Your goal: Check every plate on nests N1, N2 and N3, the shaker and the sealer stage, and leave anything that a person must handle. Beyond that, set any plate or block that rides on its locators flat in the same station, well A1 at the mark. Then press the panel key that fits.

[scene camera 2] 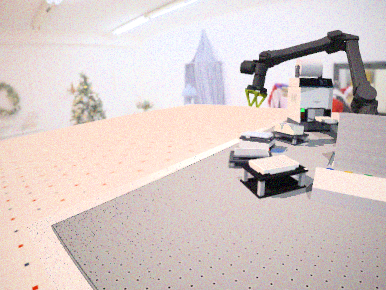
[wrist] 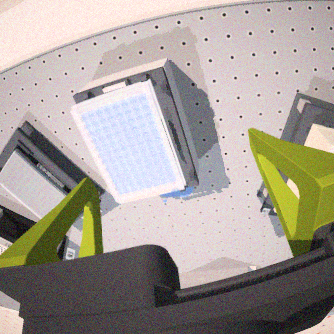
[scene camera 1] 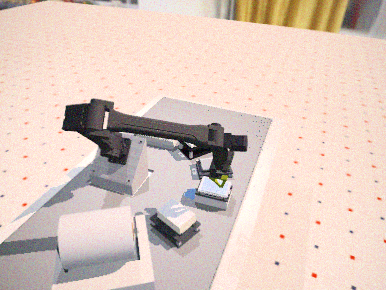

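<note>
My gripper (scene camera 1: pixel 220 181) (scene camera 2: pixel 256 99) (wrist: pixel 168 161) is open and empty above the pale blue well plate (scene camera 1: pixel 215 186) (scene camera 2: pixel 256 135) (wrist: pixel 130 145). That plate lies askew on its grey station (scene camera 1: pixel 214 201) (wrist: pixel 185 145); dark seat shows along its far and right sides in the wrist view. A grey-white plate (scene camera 2: pixel 251 151) (wrist: pixel 32 182) lies on the neighbouring dark nest. A cream block (scene camera 1: pixel 176 216) (scene camera 2: pixel 289 130) (wrist: pixel 320 142) lies on a black stand (scene camera 1: pixel 177 239). A white plate (scene camera 2: pixel 274 164) lies on a raised black stand (scene camera 2: pixel 275 186). Well A1 and station labels are unreadable.
The white machine (scene camera 2: pixel 310 97) carries a large roll (scene camera 1: pixel 97 237) and a green light; a pale plate (scene camera 2: pixel 326 120) is at its front. A white panel (scene camera 2: pixel 350 181) with coloured keys stands by the arm base (scene camera 1: pixel 120 167). A blue patch (scene camera 1: pixel 189 193) (scene camera 2: pixel 278 149) (wrist: pixel 180 192) is beside the grey station.
</note>
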